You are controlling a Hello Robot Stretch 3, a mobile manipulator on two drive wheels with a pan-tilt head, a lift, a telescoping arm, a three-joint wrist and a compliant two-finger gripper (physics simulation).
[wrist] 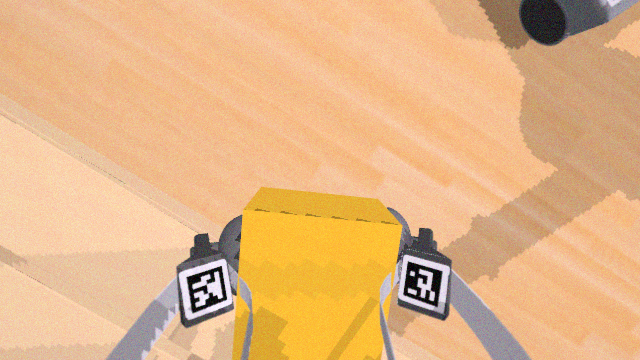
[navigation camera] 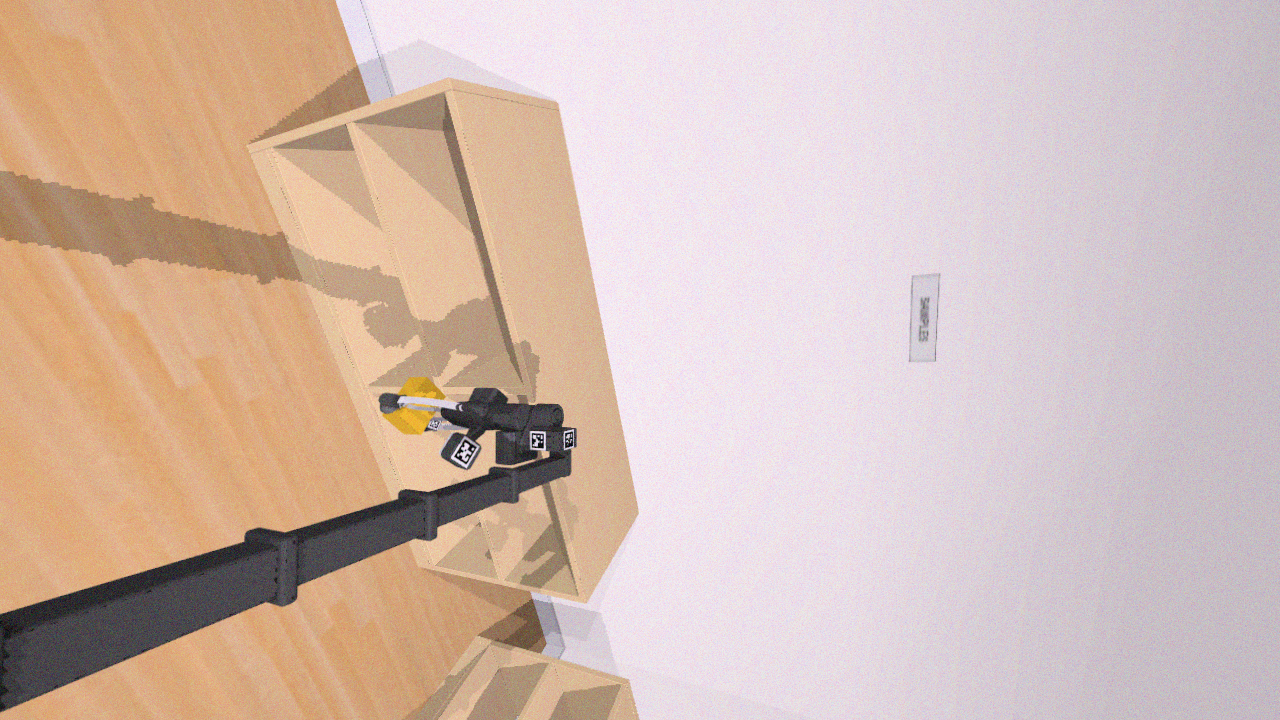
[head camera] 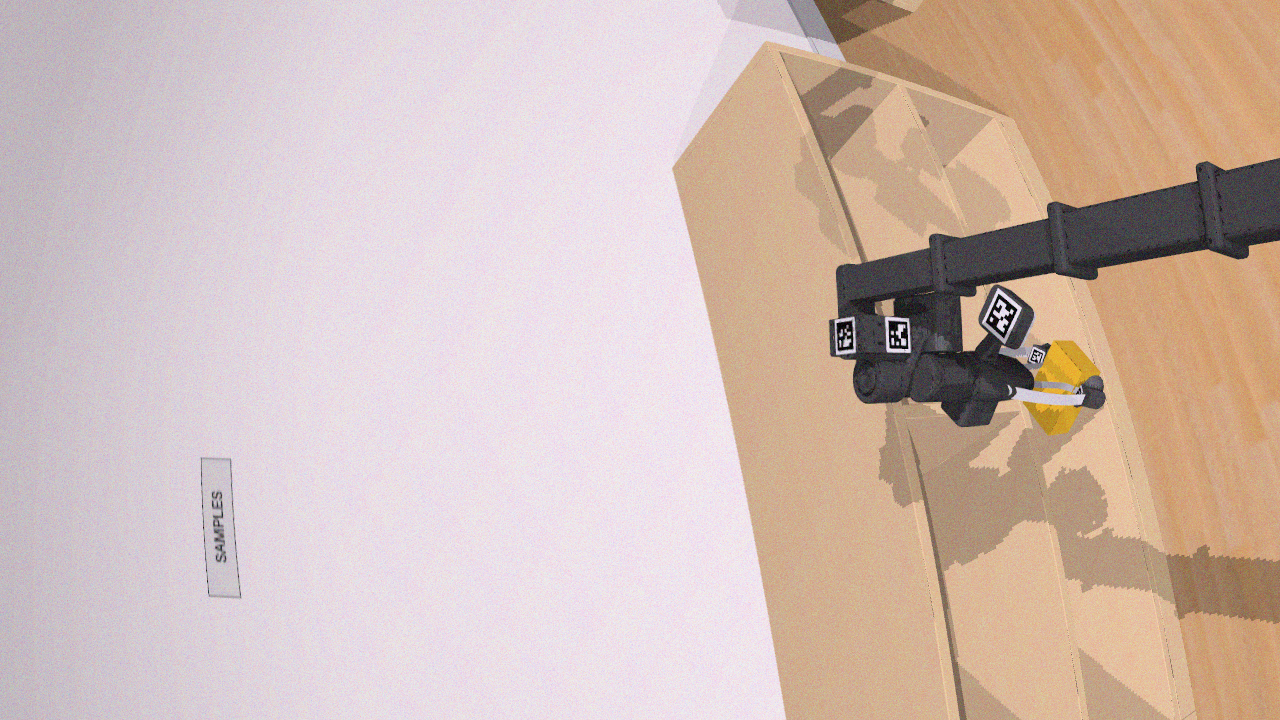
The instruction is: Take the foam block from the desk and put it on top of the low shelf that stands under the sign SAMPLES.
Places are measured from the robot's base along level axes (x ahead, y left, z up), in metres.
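Where they show: gripper, fingertip midpoint: [wrist: 314, 238] [navigation camera: 398, 412].
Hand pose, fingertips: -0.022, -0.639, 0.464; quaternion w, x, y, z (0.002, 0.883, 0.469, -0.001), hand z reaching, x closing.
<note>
Each offset is from my fingertips to the centre of the thing, as dx, dy, dz. Level surfaces: height alone.
The yellow foam block @[+0.013, -0.012, +0.031] [head camera: 1056, 419] [navigation camera: 420, 386] [wrist: 320, 245] is held between the two fingers of my gripper [head camera: 1065, 376] [navigation camera: 411, 413] [wrist: 314, 238], which is shut on it. The low wooden shelf @[dz +0.147] [head camera: 760, 295] [navigation camera: 554, 268] stands against the wall under the sign SAMPLES @[+0.182, -0.582, +0.936] [head camera: 220, 528] [navigation camera: 924, 317]. In the head and navigation views the block shows against the shelf's open front, off to the floor side of its top board. The wrist shows against the top board and front. The block's exact height is hard to tell. The desk does not show.
The telescoping arm [head camera: 1136, 232] [navigation camera: 349, 537] reaches across the shelf's open front in the head and navigation views. Another wooden shelf [navigation camera: 631, 702] stands beside it at the bottom of the navigation view. Part of the robot's base [wrist: 585, 20] shows at the wrist view's top right.
</note>
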